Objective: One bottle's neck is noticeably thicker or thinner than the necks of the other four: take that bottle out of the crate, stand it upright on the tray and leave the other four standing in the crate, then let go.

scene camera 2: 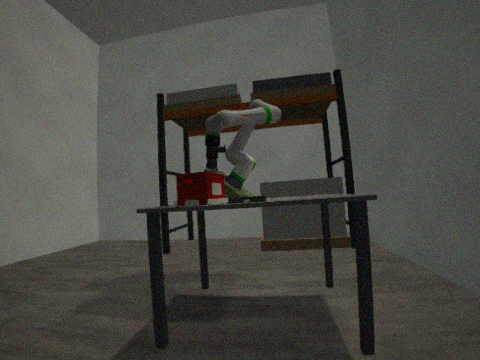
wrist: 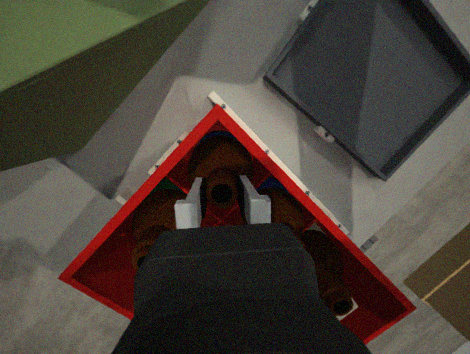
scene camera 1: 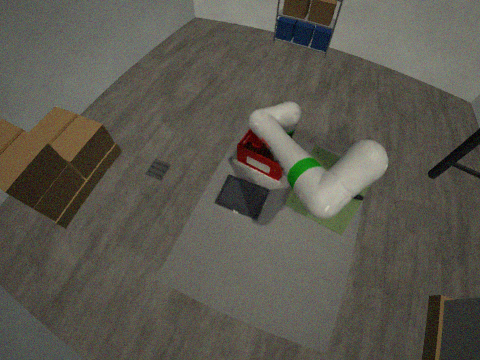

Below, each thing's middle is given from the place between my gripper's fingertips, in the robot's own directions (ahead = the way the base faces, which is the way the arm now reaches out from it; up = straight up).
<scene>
I see my gripper 140 mm above the pale strip [wrist: 213, 96], 100 mm short of it and 40 mm to the right of it.
</scene>
